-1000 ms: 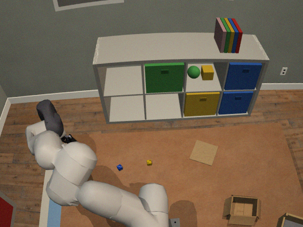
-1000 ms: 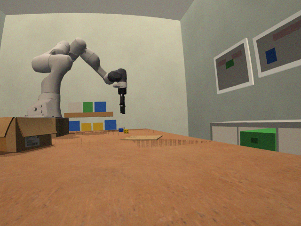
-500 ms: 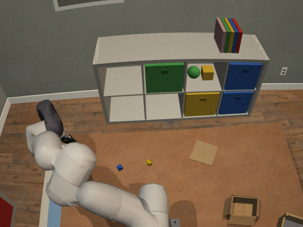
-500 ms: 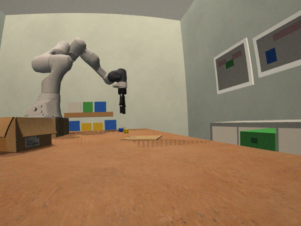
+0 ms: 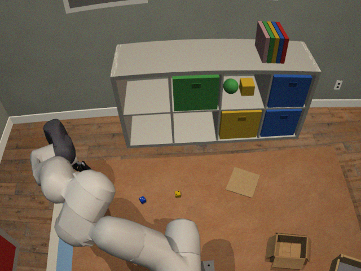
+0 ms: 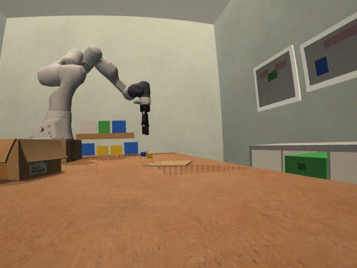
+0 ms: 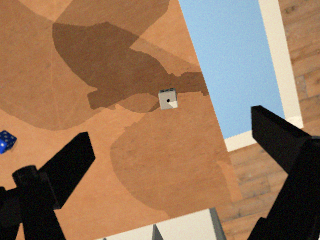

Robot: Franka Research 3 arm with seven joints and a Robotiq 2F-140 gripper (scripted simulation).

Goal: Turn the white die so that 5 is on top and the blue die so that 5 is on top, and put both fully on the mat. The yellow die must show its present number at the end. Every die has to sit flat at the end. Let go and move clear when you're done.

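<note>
The white die lies 140 mm below my hand. The rest, counted from my hand: tan mat 770 mm to the right, 150 mm below, 70 mm ahead; yellow die 450 mm to the right, 140 mm below, 10 mm ahead; blue die 280 mm to the right, 140 mm below, 20 mm behind.
</note>
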